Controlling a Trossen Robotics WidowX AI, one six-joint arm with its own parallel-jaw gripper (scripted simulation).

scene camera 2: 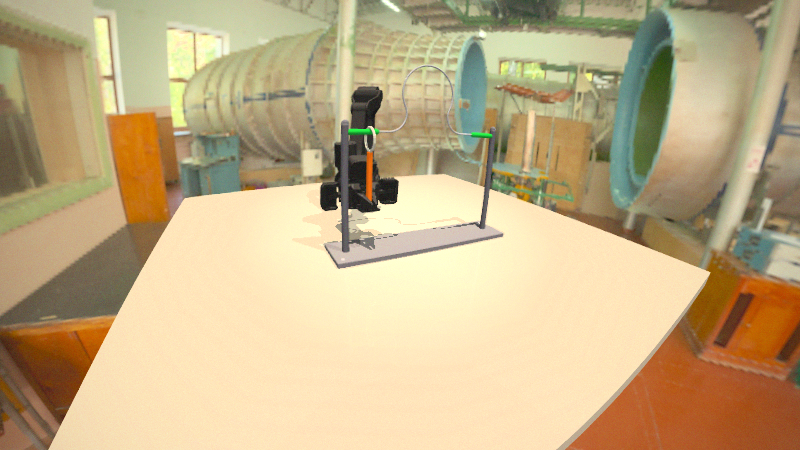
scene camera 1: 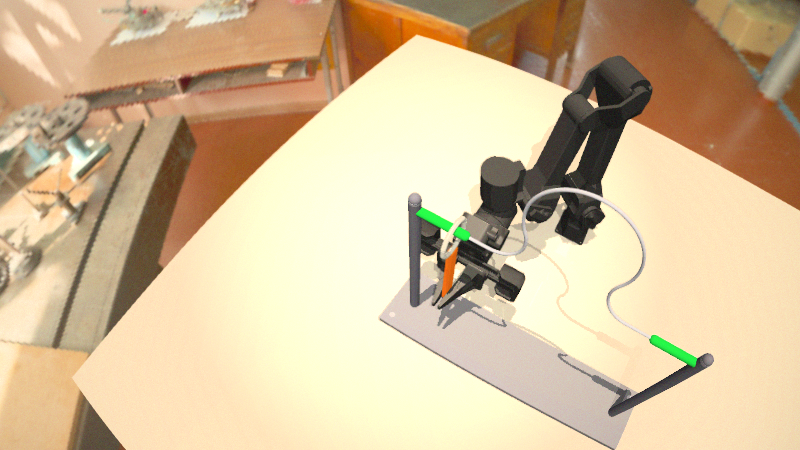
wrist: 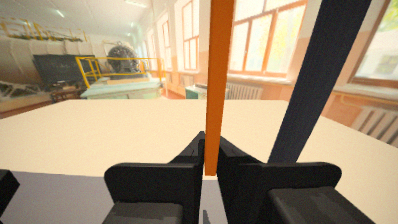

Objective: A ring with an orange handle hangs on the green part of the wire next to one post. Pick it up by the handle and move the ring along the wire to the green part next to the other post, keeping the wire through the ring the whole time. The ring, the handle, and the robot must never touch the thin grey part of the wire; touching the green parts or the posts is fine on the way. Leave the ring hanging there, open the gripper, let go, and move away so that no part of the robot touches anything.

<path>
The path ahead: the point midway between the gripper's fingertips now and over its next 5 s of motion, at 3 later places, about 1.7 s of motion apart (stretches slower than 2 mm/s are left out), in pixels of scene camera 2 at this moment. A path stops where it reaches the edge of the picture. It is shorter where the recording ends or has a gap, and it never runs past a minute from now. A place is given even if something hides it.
The gripper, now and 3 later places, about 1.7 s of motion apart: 374, 206; 379, 197; 423, 188; 442, 134
</path>
